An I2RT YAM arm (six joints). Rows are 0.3 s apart.
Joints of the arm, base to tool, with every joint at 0 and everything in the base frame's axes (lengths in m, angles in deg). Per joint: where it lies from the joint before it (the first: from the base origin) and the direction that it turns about. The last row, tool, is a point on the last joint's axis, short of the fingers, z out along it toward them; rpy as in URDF.
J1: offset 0 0 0.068 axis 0 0 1
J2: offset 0.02 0.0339 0.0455 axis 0 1 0
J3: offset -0.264 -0.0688 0 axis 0 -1 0
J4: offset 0.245 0.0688 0.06 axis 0 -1 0
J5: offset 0.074 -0.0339 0.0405 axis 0 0 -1
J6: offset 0.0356 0 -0.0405 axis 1 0 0
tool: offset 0 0 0 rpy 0 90 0
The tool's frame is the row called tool.
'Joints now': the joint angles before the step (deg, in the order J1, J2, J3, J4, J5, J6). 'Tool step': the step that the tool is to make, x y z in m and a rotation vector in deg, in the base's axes. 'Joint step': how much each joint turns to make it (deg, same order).
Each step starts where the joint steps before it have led.
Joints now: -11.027 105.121 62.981 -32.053 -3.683 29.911
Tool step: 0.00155 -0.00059 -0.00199 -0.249 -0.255 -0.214
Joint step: -0.022 0.438 0.022 0.722 0.241 0.131
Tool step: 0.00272 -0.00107 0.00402 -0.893 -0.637 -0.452
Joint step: 0.000 -0.110 0.786 -0.088 0.852 0.219
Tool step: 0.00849 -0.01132 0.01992 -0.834 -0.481 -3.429
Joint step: -1.399 0.001 4.920 -4.220 1.289 1.727
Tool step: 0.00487 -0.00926 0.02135 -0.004 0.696 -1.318
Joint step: -1.246 -0.001 5.267 -5.944 0.175 0.021
